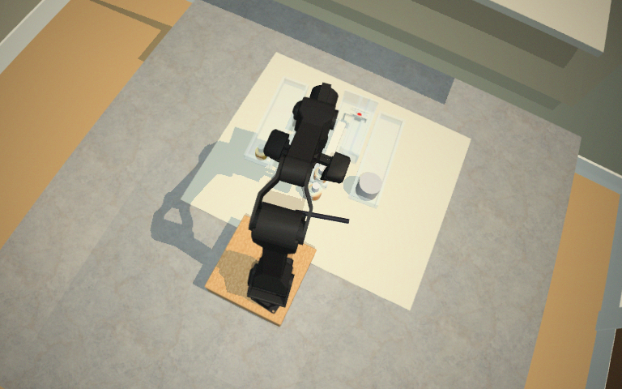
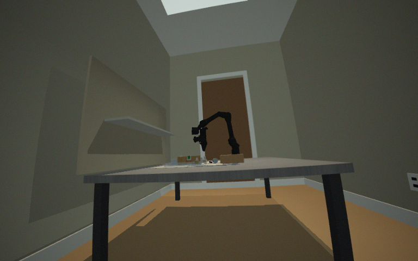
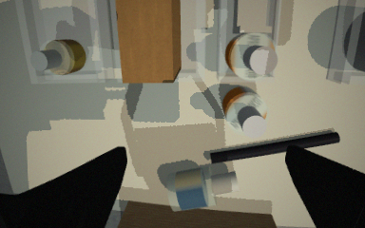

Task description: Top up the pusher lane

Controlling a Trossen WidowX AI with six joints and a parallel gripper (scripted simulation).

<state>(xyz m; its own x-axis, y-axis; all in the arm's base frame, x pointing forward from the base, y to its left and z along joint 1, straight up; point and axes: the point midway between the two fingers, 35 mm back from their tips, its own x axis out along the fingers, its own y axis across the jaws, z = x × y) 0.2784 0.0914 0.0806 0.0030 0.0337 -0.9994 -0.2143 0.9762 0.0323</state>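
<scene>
My gripper tip is 10 cm above the dark rod, 9 cm to the left of it and 4 cm past it. Also, from my gripper tip: wide grey cylinder 15 cm to the right, 9 cm ahead, 8 cm below; small jar 14 cm to the left, 8 cm below, 2 cm ahead.
</scene>
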